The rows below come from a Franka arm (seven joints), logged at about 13 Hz.
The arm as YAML. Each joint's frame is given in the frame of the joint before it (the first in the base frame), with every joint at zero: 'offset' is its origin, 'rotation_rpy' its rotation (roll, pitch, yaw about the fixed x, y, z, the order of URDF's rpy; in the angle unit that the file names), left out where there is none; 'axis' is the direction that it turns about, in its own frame. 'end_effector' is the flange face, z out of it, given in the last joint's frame.
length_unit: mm
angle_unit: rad
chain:
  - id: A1
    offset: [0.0, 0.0, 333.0]
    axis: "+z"
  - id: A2
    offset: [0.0, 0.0, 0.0]
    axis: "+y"
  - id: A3
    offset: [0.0, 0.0, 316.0]
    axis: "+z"
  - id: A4
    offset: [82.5, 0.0, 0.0]
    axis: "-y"
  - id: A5
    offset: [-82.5, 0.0, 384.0]
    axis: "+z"
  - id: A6
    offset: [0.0, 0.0, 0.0]
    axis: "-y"
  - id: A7
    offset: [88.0, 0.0, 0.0]
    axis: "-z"
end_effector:
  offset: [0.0, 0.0, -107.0]
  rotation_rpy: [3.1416, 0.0, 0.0]
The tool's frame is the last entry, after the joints.
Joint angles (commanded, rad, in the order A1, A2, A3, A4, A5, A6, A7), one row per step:
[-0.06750 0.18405 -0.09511 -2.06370 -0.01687 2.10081 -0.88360]
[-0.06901 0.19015 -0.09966 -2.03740 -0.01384 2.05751 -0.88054]
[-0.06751 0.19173 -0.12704 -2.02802 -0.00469 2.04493 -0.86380]
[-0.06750 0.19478 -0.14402 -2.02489 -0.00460 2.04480 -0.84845]
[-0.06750 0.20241 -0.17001 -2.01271 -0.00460 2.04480 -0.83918]
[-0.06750 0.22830 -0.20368 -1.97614 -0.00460 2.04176 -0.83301]
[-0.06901 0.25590 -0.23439 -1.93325 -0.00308 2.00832 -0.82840]
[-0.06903 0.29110 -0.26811 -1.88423 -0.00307 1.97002 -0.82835]
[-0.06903 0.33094 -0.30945 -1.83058 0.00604 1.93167 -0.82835]
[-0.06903 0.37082 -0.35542 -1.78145 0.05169 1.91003 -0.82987]
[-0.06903 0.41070 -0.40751 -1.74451 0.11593 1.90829 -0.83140]
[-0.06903 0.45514 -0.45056 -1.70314 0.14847 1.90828 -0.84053]
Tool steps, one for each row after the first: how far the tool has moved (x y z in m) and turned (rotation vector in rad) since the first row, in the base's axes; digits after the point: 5 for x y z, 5 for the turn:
[0.00197 -0.00351 0.00472 0.00379 0.02253 -0.01170]
[0.00068 -0.01725 0.00726 0.00398 0.02613 -0.05929]
[-0.00030 -0.02659 0.00711 -0.00188 0.02627 -0.09112]
[0.00001 -0.04126 0.00845 -0.01012 0.02202 -0.12547]
[0.00538 -0.06138 0.00999 -0.02408 0.01513 -0.16331]
[0.00842 -0.08018 0.01123 -0.03310 0.03347 -0.19950]
[0.01159 -0.09990 0.01075 -0.04511 0.05852 -0.23117]
[0.01392 -0.12306 0.01019 -0.05454 0.08180 -0.27387]
[0.01613 -0.14618 0.00926 -0.03976 0.08378 -0.33583]
[0.01591 -0.17114 0.00543 -0.01710 0.07083 -0.41050]
[0.01739 -0.19323 0.00104 -0.02205 0.06338 -0.45049]

